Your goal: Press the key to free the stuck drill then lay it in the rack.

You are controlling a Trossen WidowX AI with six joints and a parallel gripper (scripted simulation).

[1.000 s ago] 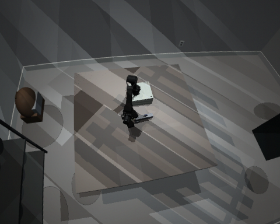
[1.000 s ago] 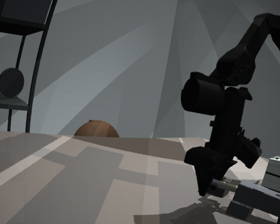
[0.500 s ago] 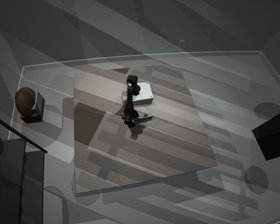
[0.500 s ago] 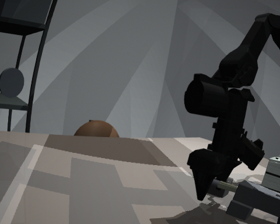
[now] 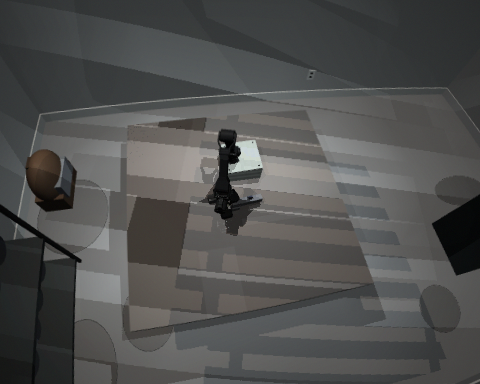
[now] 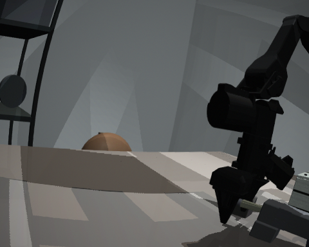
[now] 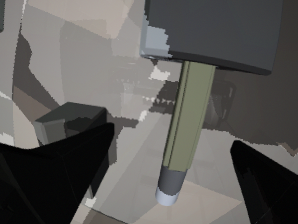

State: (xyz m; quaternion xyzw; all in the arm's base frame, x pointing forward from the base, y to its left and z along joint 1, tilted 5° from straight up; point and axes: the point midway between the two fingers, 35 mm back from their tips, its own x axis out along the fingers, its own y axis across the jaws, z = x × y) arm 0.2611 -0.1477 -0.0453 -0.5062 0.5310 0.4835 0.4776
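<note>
Now: gripper tip 4 cm to the right of the drill and 3 cm below it. Round my gripper tip: long dark fixture (14 cm to the left, 2 cm above); dark block (8 cm behind, 3 cm to the right); blue key (16 cm to the left, 3 cm above).
</note>
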